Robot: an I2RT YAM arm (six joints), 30 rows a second.
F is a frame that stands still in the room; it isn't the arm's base.
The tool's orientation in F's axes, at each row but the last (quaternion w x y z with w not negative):
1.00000 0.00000 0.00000 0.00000
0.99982 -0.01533 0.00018 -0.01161
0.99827 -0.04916 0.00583 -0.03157
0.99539 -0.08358 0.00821 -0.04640
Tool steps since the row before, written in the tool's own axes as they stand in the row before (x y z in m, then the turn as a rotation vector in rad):
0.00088 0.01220 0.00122 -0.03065 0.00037 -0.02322
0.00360 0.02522 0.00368 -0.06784 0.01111 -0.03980
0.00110 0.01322 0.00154 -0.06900 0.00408 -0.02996
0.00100 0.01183 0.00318 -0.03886 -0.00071 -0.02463
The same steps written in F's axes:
0.00088 0.01220 0.00122 -0.03065 0.00037 -0.02322
0.00419 0.02523 0.00291 -0.06759 0.01146 -0.04012
0.00195 0.01321 0.00022 -0.06904 0.00551 -0.02963
0.00215 0.01205 0.00115 -0.03935 -0.00113 -0.02383

